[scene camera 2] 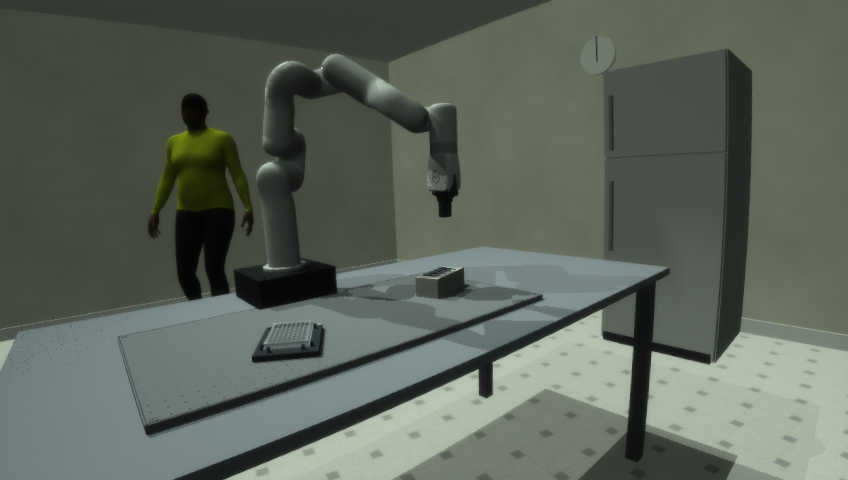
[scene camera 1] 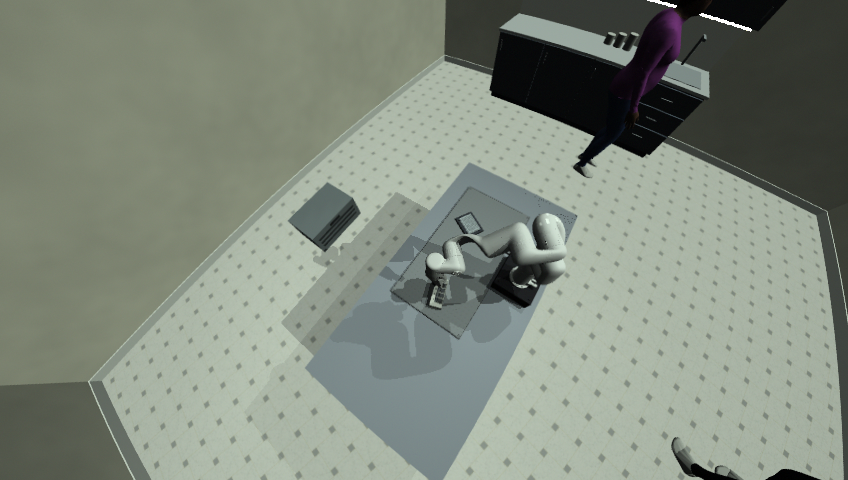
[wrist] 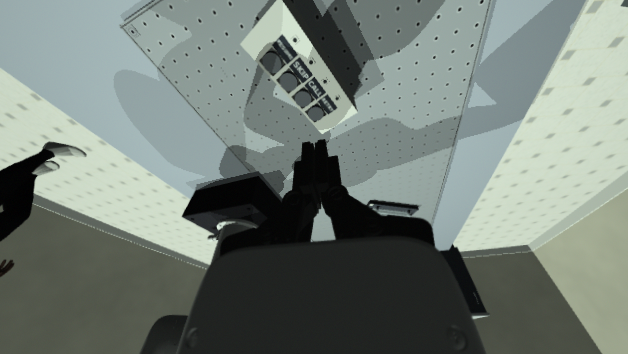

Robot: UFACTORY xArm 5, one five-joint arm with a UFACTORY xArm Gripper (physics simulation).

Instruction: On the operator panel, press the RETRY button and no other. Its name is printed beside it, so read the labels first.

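Places are measured from the arm's base along level axes (x ahead, y left, z up), in centimetres.
Where they show: gripper, fingertip midpoint: [scene camera 2: 445,216] [scene camera 1: 435,283] [wrist: 317,155]; arm's base at its link origin: [scene camera 2: 285,267] [scene camera 1: 520,277] [wrist: 239,227].
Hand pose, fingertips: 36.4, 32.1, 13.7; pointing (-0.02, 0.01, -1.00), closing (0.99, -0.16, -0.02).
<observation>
Each offset is from my fingertips to the top centre of the thing, as dx, dy, dz. Level surfaces: height alone.
The operator panel @(-2.0, -0.5, -15.5) [scene camera 1: 436,305] [scene camera 2: 429,287] [wrist: 337,115] is a pale box on the perforated board, with a row of dark round buttons and a printed label beside each. In the wrist view the labels read RESUME at the far end, then SKIP @(-2.0, +1.1, -15.8) [wrist: 301,69], CALL @(-1.1, -1.8, -15.8) [wrist: 314,88] and, at the end nearest the fingers, RETRY @(-0.2, -4.7, -15.8) [wrist: 328,104], in small print. The round RETRY button @(-2.3, -5.3, -15.5) [wrist: 315,113] sits beside that last label. My gripper [scene camera 2: 444,215] [wrist: 317,155] is shut and empty. It hangs well above the panel, apart from it.
The board @(dz -21.1) [scene camera 1: 458,330] [scene camera 2: 202,404] lies on the blue-grey table @(dz -22.4) [scene camera 1: 416,428] [scene camera 2: 565,267]. A dark tray with a white well plate @(+5.9, -50.3, -18.5) [scene camera 1: 468,223] [scene camera 2: 289,334] sits on the board. The black arm base [scene camera 2: 285,285] stands beside the board. People stand away from the table.
</observation>
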